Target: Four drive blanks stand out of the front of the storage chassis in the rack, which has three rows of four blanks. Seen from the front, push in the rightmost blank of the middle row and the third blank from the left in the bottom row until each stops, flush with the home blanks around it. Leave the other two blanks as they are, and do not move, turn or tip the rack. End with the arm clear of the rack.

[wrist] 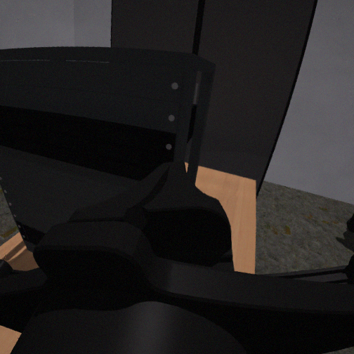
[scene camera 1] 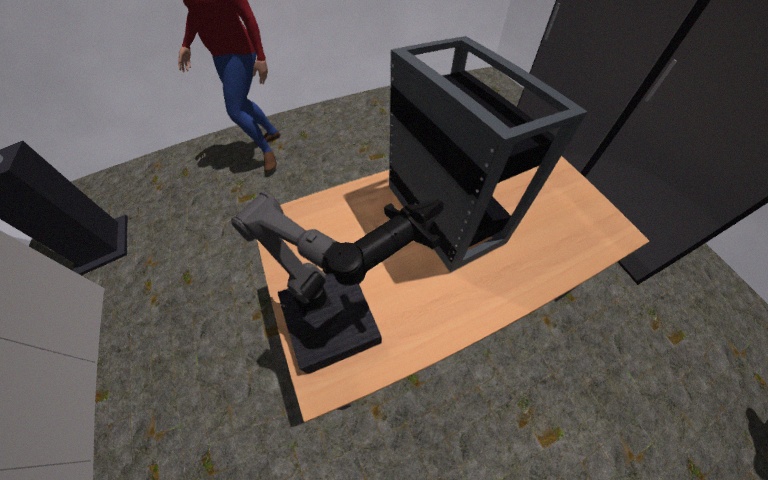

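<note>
The grey rack [scene camera 1: 453, 95] [wrist: 184, 102] stands upright on the table, its front with screw heads along the edges facing the arm. The storage chassis seems to be the black band [scene camera 1: 436, 138] [wrist: 90, 145] across the front. It is too dark to tell the separate blanks, or which stand out. My gripper [scene camera 1: 433, 208] [wrist: 175, 175] looks shut, with nothing seen between its fingers. It is in front of the lower right part of the rack front, and its fingertips overlap that front in both views. Whether they touch it cannot be told.
The wooden table [scene camera 1: 572, 220] [wrist: 235, 192] bears the rack and the arm's dark base [scene camera 1: 339, 350]. A tall dark cabinet [scene camera 1: 690, 130] [wrist: 245, 85] stands behind the rack. A person [scene camera 1: 235, 84] in a red top stands beyond the table. A dark pillar [scene camera 1: 56, 206] is at the left.
</note>
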